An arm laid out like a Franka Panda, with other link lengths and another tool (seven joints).
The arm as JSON. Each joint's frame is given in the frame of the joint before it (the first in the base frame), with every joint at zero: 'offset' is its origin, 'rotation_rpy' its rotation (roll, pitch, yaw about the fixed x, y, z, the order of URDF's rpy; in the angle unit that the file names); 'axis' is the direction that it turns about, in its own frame. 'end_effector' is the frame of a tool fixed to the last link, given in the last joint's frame.
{
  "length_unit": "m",
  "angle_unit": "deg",
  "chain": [
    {
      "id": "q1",
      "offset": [
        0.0,
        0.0,
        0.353
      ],
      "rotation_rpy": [
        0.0,
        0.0,
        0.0
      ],
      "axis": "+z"
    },
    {
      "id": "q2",
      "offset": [
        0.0,
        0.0,
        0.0
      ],
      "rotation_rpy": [
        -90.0,
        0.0,
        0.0
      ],
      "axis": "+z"
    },
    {
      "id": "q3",
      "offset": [
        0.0,
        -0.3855,
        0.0
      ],
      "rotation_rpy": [
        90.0,
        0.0,
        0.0
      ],
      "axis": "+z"
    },
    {
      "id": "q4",
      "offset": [
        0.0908,
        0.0,
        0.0
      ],
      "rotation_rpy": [
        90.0,
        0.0,
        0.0
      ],
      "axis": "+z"
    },
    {
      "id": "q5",
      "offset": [
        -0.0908,
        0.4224,
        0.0
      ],
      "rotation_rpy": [
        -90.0,
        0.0,
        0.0
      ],
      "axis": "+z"
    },
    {
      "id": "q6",
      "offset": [
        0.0,
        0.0,
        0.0
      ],
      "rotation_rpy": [
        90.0,
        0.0,
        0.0
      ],
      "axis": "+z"
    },
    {
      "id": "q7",
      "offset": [
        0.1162,
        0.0,
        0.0
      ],
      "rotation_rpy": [
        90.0,
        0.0,
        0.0
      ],
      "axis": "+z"
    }
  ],
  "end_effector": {
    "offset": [
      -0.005,
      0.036,
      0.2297
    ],
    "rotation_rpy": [
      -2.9,
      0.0,
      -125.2
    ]
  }
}
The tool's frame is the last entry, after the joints.
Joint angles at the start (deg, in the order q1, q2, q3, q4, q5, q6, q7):
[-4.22, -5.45, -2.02, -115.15, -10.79, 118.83, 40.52]
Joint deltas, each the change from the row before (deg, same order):
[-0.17, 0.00, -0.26, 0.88, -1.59, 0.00, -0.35]
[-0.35, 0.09, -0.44, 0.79, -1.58, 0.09, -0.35]
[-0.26, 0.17, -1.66, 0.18, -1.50, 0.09, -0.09]
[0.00, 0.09, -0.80, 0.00, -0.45, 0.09, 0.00]
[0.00, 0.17, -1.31, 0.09, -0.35, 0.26, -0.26]
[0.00, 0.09, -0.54, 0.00, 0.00, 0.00, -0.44]
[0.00, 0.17, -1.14, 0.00, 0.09, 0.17, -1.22]
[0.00, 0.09, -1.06, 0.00, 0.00, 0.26, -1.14]
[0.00, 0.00, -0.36, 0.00, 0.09, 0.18, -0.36]
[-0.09, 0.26, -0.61, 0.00, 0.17, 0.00, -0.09]
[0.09, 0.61, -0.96, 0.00, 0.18, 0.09, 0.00]
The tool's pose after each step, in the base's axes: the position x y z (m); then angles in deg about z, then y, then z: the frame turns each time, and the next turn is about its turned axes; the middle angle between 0 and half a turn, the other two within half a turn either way. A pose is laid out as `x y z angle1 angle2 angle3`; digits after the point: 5 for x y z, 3 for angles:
0.60260 -0.12893 0.49250 -45.192 162.913 51.148
0.60484 -0.14207 0.50102 -47.372 161.394 48.790
0.60116 -0.16665 0.50248 -51.405 160.491 45.940
0.59929 -0.17633 0.50205 -52.792 160.257 45.141
0.59691 -0.19133 0.50186 -54.027 160.004 44.766
0.59548 -0.19728 0.50087 -54.625 160.113 44.257
0.59296 -0.20967 0.49932 -55.301 160.286 43.497
0.59058 -0.22136 0.49891 -55.703 160.280 42.970
0.59000 -0.22508 0.49919 -55.427 160.252 43.263
0.58794 -0.23205 0.49613 -56.313 160.562 43.031
0.58621 -0.24080 0.48947 -57.934 161.044 42.272

